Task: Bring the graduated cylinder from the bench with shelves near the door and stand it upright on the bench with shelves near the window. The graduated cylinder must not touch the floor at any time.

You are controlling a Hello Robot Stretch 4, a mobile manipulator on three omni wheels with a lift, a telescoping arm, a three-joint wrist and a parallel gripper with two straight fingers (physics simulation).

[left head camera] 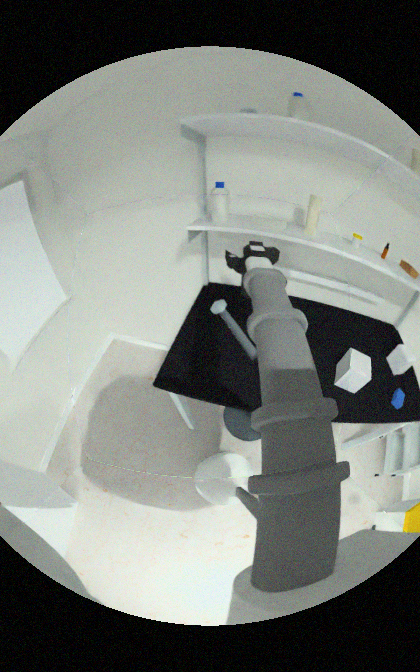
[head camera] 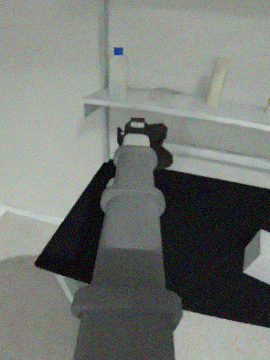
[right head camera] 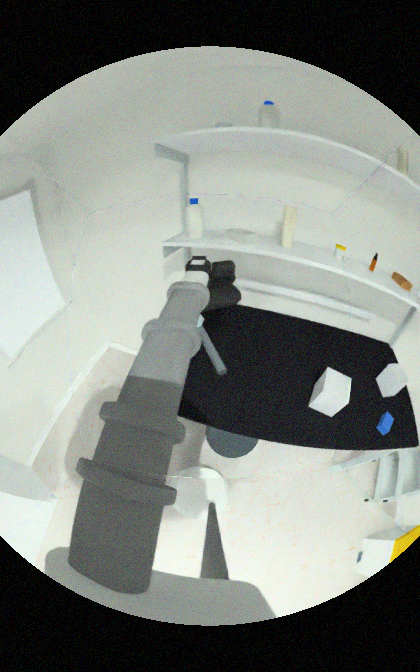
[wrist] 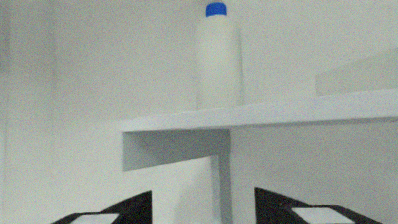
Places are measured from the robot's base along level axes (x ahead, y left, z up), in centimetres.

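Where they show: gripper, fingertip midpoint: (wrist: 203, 206).
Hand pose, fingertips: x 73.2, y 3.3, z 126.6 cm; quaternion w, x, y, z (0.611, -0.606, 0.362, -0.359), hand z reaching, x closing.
Things, the pixels of their top centre, and the offset from my fingertips. "spot": a spot on its surface instead. Level surfaces: height alone.
- black bench top at its surface level: dz -38.0 cm
- blue-capped bottle at a spot on its surface: (wrist: 218, 65) (head camera: 120, 78) spot: dx +14.1, dy +4.3, dz +14.8 cm
- cream cylinder at a spot on its surface: (head camera: 218, 84) spot: dx +9.6, dy -32.7, dz +16.7 cm
A pale hexagonal foot with a slim grey-blue tube, which looks like the graduated cylinder (left head camera: 236, 329) (right head camera: 213, 352), slants across the black bench top (head camera: 215, 215) (left head camera: 195, 360) (right head camera: 280, 350). The arm covers part of it in the left head view. Its tube points toward the robot; I cannot tell whether it lies fully flat. It does not show in the wrist view. My gripper (head camera: 138, 125) (left head camera: 252, 252) (right head camera: 199, 262) (wrist: 203, 206) is open, with no object between its fingers. It is raised beyond the cylinder's foot, near the lower shelf's left end. Which bench this is cannot be told.
The lower shelf (head camera: 185, 111) (left head camera: 255, 232) (right head camera: 240, 246) (wrist: 290, 115) holds a blue-capped bottle (head camera: 118, 77) (left head camera: 220, 205) (right head camera: 195, 220) (wrist: 218, 65) ahead of the gripper and a cream cylinder (head camera: 218, 84) (left head camera: 313, 215) (right head camera: 288, 226). White boxes (left head camera: 353, 371) (right head camera: 330, 392) stand at right. A round stool (left head camera: 220, 477) stands before the bench.
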